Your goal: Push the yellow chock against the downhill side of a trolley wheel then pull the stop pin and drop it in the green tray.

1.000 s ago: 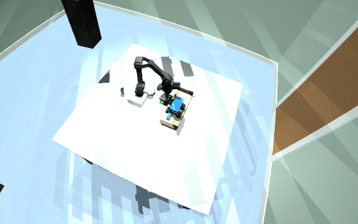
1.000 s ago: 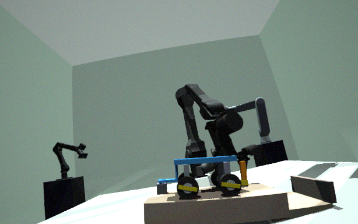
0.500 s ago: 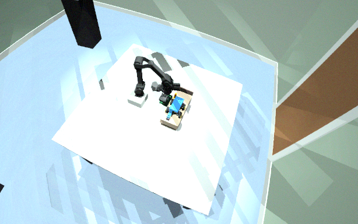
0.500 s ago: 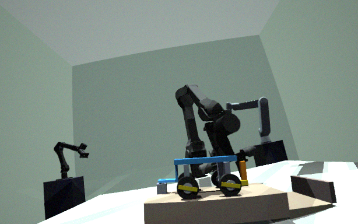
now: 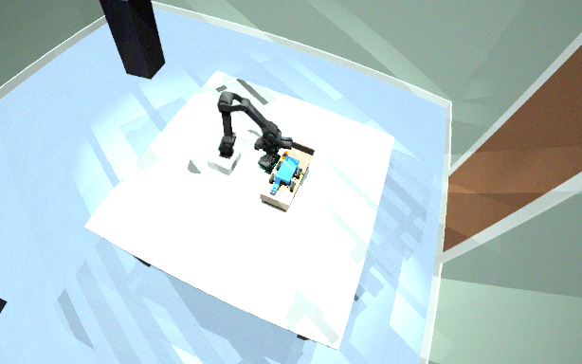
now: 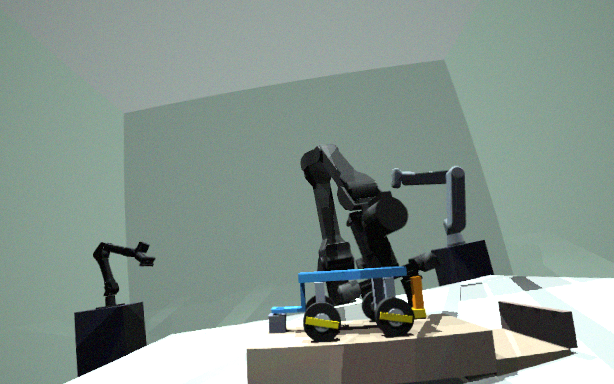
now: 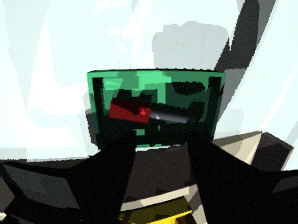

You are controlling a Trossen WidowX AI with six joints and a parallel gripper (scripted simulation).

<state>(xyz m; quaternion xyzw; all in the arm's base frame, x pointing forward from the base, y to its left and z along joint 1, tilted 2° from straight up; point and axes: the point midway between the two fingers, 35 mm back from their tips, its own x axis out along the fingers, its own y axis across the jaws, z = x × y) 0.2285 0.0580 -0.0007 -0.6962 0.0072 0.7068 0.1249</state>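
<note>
Now: gripper tip 10 mm past the red-headed stop pin and 30 mm above it. From my gripper tip the other things lie so: trolley (110 mm ahead, 110 mm to the right, 70 mm above); yellow chock (60 mm ahead, 20 mm to the right, 40 mm above); dark end wall (140 mm ahead, 150 mm to the left, 10 mm below).
</note>
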